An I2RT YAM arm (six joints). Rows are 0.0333 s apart.
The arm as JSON. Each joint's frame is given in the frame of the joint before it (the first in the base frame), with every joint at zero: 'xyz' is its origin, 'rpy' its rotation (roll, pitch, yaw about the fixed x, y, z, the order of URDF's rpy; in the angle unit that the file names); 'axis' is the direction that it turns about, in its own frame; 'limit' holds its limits. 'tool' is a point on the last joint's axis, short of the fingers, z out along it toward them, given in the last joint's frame.
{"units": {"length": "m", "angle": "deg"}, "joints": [
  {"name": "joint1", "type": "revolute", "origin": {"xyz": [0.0, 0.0, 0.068], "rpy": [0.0, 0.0, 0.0]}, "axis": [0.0, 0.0, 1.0], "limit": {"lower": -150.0, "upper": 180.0}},
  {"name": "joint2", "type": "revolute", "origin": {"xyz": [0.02, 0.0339, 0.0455], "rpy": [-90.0, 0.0, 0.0]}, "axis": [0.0, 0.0, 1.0], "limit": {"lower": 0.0, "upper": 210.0}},
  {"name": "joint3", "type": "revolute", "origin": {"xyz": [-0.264, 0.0, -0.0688], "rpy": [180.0, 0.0, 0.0]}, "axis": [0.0, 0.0, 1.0], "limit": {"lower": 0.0, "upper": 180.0}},
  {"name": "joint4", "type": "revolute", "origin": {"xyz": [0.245, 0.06, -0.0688], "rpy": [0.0, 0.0, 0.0]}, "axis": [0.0, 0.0, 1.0], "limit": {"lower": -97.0, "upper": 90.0}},
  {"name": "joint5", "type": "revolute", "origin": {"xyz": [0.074, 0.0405, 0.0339], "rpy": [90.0, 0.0, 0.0]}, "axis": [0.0, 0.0, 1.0], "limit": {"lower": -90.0, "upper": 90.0}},
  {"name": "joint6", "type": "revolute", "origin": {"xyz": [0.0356, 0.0, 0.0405], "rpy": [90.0, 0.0, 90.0]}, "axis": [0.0, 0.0, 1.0], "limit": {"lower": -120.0, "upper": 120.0}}
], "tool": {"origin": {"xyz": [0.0, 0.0, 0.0], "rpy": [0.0, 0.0, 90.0]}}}
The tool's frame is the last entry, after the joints.
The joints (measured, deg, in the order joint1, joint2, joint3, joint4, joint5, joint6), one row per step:
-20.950, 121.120, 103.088, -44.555, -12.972, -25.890
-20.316, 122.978, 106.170, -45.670, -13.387, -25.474
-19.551, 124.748, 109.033, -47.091, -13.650, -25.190
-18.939, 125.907, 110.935, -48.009, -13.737, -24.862
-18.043, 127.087, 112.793, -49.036, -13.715, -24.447
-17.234, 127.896, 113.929, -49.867, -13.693, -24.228
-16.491, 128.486, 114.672, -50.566, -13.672, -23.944
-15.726, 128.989, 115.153, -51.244, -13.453, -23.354
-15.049, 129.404, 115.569, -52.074, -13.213, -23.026
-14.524, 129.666, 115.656, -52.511, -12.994, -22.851
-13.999, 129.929, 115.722, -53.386, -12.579, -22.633
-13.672, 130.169, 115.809, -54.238, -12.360, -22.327
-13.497, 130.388, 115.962, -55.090, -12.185, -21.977
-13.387, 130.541, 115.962, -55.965, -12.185, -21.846
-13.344, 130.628, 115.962, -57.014, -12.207, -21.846
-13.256, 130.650, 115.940, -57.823, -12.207, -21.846
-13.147, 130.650, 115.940, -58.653, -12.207, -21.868
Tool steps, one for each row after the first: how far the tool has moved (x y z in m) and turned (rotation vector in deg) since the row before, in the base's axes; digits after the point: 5 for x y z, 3 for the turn. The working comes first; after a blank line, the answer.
Tool pose at each row, in the base's axes (x y z in m, rotation vector in deg; the steps are taken from these numbers as rounded here):
0.43060, -0.15631, 0.22423, -10.608, 149.521, 1.106
0.43967, -0.15399, 0.22522, -11.026, 149.241, 1.920
0.44778, -0.15010, 0.22523, -11.699, 149.398, 2.790
0.45330, -0.14661, 0.22527, -12.079, 149.506, 3.321
0.45917, -0.14070, 0.22472, -12.671, 149.803, 3.937
0.46312, -0.13484, 0.22346, -13.395, 150.227, 4.527
0.46599, -0.12918, 0.22200, -13.948, 150.706, 5.131
0.46823, -0.12324, 0.21986, -14.068, 151.448, 5.663
0.46968, -0.11786, 0.21797, -14.407, 152.290, 6.099
0.47059, -0.11365, 0.21593, -14.776, 152.917, 6.342
0.47066, -0.10935, 0.21345, -15.017, 154.052, 6.559
0.47035, -0.10657, 0.21132, -14.932, 155.088, 6.946
0.46982, -0.10504, 0.20973, -14.599, 156.049, 7.305
0.46875, -0.10383, 0.20794, -14.505, 157.020, 7.859
0.46713, -0.10307, 0.20660, -14.493, 158.068, 8.441
0.46586, -0.10201, 0.20584, -14.558, 158.856, 8.873
0.46459, -0.10078, 0.20538, -14.684, 159.616, 9.294

0.00907, 0.00232, 0.00099, 0.514, -0.209, 0.466
0.00811, 0.00389, 0.00001, 0.474, 0.248, 0.640
0.00552, 0.00349, 0.00004, 0.293, 0.165, 0.368
0.00587, 0.00591, -0.00055, 0.296, 0.373, 0.527
0.00395, 0.00586, -0.00126, 0.239, 0.507, 0.609
0.00287, 0.00566, -0.00146, 0.275, 0.558, 0.485
0.00224, 0.00594, -0.00214, 0.278, 0.792, 0.153
0.00145, 0.00538, -0.00189, 0.158, 0.894, 0.287
0.00091, 0.00421, -0.00204, 0.038, 0.664, 0.281
0.00007, 0.00430, -0.00248, -0.014, 1.159, 0.167
-0.00031, 0.00278, -0.00213, 0.167, 1.062, -0.032
-0.00053, 0.00153, -0.00159, 0.193, 0.974, -0.207
-0.00107, 0.00121, -0.00179, 0.288, 1.016, -0.010
-0.00162, 0.00076, -0.00134, 0.283, 1.100, 0.050
-0.00127, 0.00106, -0.00076, 0.196, 0.831, 0.088
-0.00127, 0.00123, -0.00046, 0.182, 0.805, 0.129

